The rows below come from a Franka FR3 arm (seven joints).
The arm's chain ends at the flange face. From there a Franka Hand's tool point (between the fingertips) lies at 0.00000 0.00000 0.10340 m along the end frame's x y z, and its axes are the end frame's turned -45 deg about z.
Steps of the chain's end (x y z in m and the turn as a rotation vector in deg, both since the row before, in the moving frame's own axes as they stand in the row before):
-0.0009 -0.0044 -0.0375 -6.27 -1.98 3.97
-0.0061 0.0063 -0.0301 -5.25 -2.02 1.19
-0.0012 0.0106 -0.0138 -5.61 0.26 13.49
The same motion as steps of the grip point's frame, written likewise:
-0.0082 0.0013 -0.0382 -3.03 -5.83 3.97
-0.0181 0.0042 -0.0306 -2.28 -5.14 1.19
-0.0160 0.0133 -0.0143 -4.15 -3.78 13.49

